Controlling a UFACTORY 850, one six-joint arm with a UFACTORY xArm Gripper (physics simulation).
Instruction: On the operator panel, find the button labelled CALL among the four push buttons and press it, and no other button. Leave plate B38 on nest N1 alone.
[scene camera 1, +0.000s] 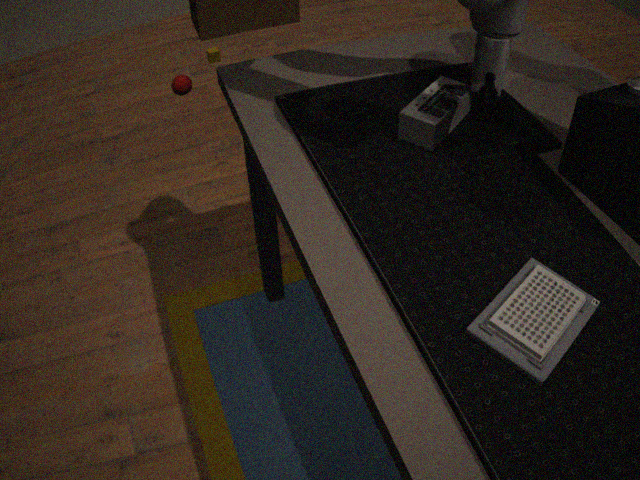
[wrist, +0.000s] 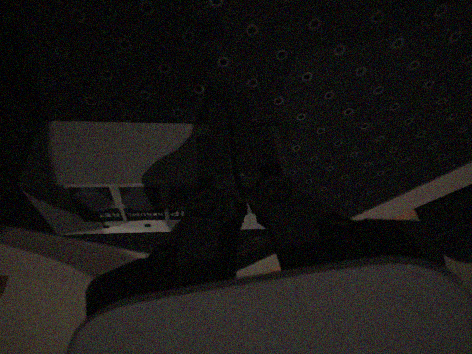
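Observation:
The operator panel, a pale box with dark buttons on top, stands at the far end of the black mat. In the wrist view it is at the left; two button squares show, with small labels too blurred to read surely. The CALL button cannot be made out; the gripper covers that side of the panel. My gripper is shut and empty, at the panel's right in the scene view. Its exact height and any contact are unclear in the dark. Plate B38 lies on nest N1, far from the gripper.
A large black box stands at the right edge of the scene view. The black mat has a raised edge beside the pale table border. A red ball and a yellow cube are beyond the table's left side.

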